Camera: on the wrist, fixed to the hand. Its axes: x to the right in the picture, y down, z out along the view.
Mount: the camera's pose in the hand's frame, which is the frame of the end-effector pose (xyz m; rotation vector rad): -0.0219 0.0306 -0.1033 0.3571 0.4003 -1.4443
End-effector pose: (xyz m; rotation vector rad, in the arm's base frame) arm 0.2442 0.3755 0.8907 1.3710 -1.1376 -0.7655
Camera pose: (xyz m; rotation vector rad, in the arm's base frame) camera 0.3270 0.4348 0.9321 2.4900 0.2343 -1.1806
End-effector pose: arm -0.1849 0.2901 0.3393 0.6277 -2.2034 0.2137
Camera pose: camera -0.1191 0.3608 0.3919 1.9637 -0.9262 -0.0475
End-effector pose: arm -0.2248 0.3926 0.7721 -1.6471 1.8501 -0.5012
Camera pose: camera -0.3147 0.4073 0.8337 -2.4659 0.3599 -1.6816
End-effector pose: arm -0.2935 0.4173 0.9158 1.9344 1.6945 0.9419
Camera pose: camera -0.3460 0.3767 1.0034 0.2084 2.8204 0.3999
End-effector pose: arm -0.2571 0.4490 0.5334 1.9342 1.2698 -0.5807
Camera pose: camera -0.2406 0.5096 0.6236 -0.9444 -2.6024 1.0289
